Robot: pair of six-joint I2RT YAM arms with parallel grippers.
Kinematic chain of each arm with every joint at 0, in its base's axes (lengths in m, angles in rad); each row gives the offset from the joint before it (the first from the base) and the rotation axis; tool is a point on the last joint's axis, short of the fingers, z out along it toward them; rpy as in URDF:
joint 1: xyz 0 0 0.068 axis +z
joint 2: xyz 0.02 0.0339 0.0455 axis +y
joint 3: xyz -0.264 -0.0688 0 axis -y
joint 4: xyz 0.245 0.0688 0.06 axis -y
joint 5: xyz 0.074 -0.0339 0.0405 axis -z
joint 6: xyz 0.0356 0 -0.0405 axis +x
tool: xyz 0 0 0 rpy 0 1.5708 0
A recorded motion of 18 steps. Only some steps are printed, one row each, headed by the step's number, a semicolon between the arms.
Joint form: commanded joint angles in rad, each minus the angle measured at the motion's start. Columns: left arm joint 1, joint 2, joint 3, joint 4, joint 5, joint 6; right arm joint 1, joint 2, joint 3, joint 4, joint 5, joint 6.
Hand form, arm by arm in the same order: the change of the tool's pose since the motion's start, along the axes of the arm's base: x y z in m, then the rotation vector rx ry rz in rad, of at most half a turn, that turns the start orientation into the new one. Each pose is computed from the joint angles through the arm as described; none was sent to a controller.
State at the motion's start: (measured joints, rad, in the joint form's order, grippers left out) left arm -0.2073 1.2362 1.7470 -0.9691 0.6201 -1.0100; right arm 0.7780 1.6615 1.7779 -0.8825 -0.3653 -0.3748
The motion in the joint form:
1: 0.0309 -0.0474 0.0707 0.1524 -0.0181 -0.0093; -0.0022 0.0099 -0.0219 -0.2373 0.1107 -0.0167
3: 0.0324 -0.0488 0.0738 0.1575 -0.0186 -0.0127; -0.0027 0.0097 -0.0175 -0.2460 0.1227 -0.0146
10: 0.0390 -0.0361 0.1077 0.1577 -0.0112 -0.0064; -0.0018 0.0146 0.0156 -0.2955 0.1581 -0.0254
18: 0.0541 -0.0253 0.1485 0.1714 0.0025 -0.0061; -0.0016 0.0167 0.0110 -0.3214 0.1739 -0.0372
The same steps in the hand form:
1: -0.0218 0.0110 0.0424 -0.0520 -0.2600 0.0504; -0.0087 -0.0149 -0.0267 -0.2540 0.1201 -0.0586
3: -0.0227 0.0115 0.0440 -0.0558 -0.2671 0.0532; -0.0088 -0.0158 -0.0259 -0.2633 0.1177 -0.0679
10: -0.0232 0.0126 0.0508 -0.0572 -0.2923 0.0510; -0.0103 -0.0186 -0.0208 -0.3012 0.1059 -0.0794
18: -0.0254 0.0153 0.0610 -0.0667 -0.3352 0.0526; -0.0113 -0.0203 -0.0242 -0.3367 0.1121 -0.0772

